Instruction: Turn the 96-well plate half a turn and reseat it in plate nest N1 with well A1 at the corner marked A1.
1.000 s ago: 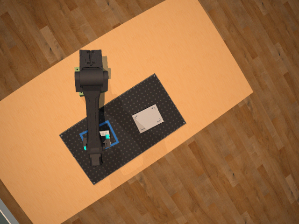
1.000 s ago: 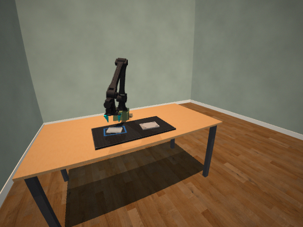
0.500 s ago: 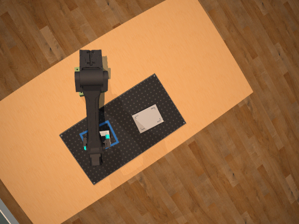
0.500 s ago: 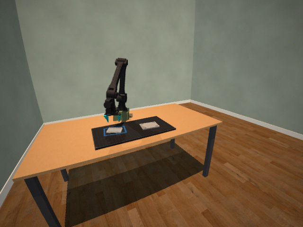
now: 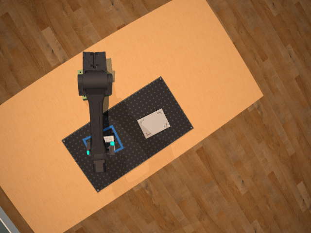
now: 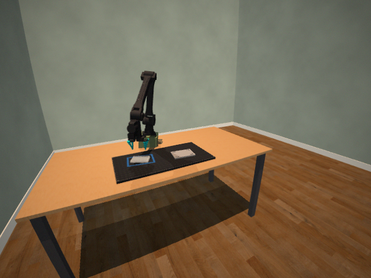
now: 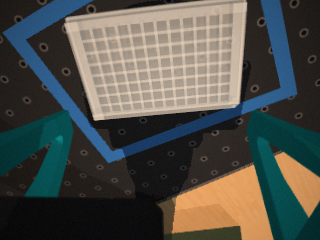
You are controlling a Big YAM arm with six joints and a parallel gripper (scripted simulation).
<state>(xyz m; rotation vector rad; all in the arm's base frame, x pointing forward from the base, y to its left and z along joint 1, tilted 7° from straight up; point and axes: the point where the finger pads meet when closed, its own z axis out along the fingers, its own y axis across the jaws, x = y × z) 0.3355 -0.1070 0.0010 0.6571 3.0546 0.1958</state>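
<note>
Now: hand 9 cm above the 96-well plate. Round my hand: plate nest N1: 32 cm to the left, 9 cm below, 1 cm ahead.
</note>
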